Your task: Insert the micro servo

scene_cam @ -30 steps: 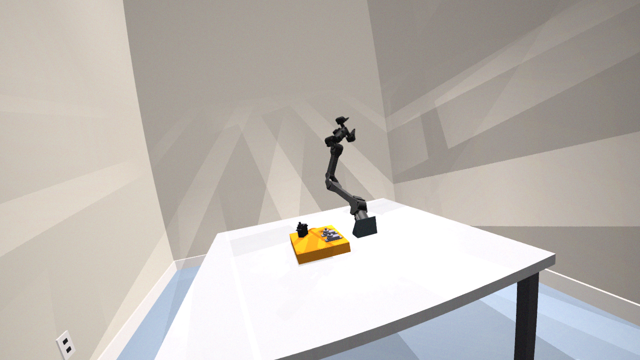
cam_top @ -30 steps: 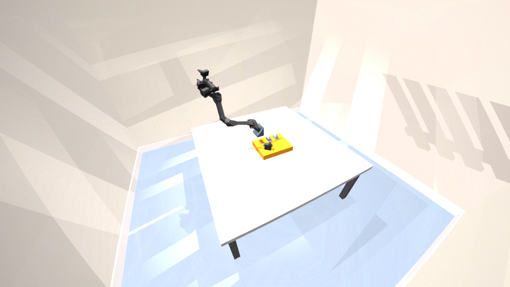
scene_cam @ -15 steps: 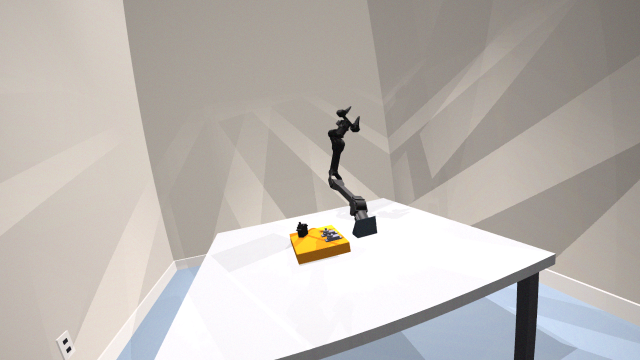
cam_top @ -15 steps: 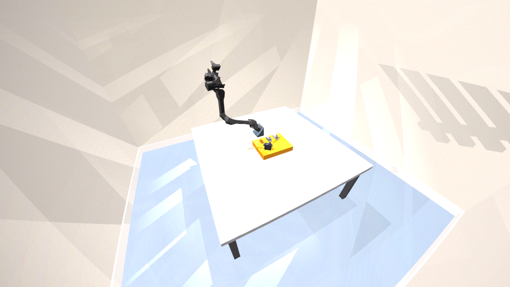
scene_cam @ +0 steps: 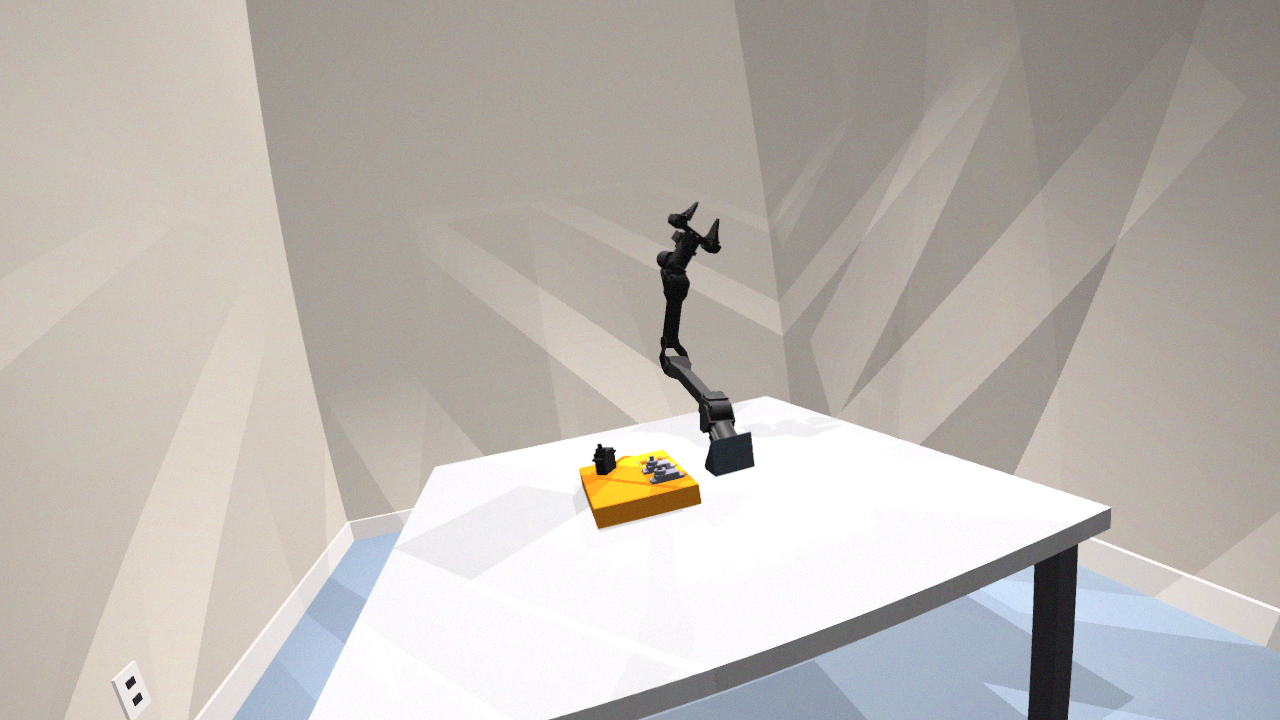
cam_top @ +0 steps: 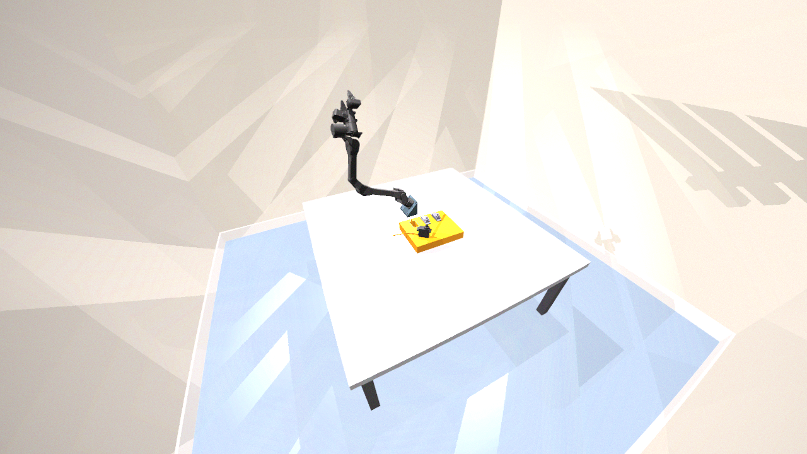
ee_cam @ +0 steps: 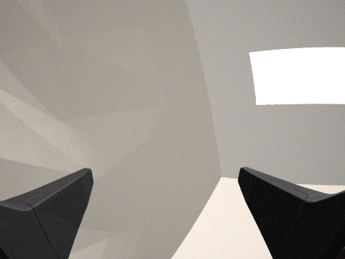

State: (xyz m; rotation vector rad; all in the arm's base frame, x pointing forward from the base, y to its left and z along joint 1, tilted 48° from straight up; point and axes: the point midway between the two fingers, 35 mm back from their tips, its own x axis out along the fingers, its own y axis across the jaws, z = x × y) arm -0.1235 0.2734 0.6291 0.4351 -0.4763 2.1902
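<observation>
The orange deck lies 47 cm ahead of my gripper tip, 28 cm to the left of it and 68 cm below it.
</observation>
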